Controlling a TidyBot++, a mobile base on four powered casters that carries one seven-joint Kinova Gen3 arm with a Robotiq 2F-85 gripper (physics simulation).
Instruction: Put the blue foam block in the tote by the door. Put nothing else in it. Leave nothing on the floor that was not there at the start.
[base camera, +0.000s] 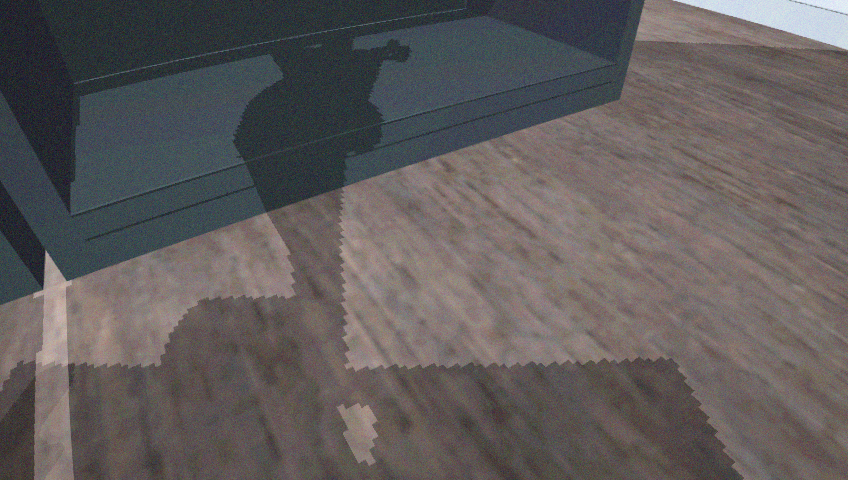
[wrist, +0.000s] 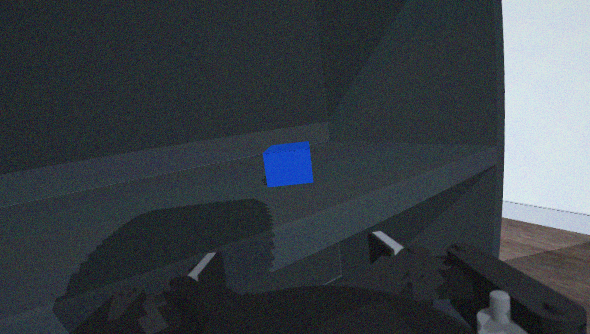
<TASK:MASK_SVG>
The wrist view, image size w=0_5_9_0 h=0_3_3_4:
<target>my gripper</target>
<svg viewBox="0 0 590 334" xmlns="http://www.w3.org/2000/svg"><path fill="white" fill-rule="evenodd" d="M587 312L578 303L477 246L457 243L447 247L447 255L430 256L428 248L416 245L407 246L398 239L390 238L383 232L376 231L368 233L371 265L354 281L344 280L341 283L286 288L257 293L256 295L248 292L240 295L226 287L221 252L208 253L199 263L193 265L184 276L176 276L164 282L162 285L163 291L146 295L144 286L128 286L119 290L70 334L587 334ZM433 299L450 299L451 305L470 327L451 315L433 307Z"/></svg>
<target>blue foam block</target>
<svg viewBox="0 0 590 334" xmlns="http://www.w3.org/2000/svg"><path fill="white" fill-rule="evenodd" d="M309 141L271 145L263 153L267 187L313 183Z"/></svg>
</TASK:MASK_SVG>
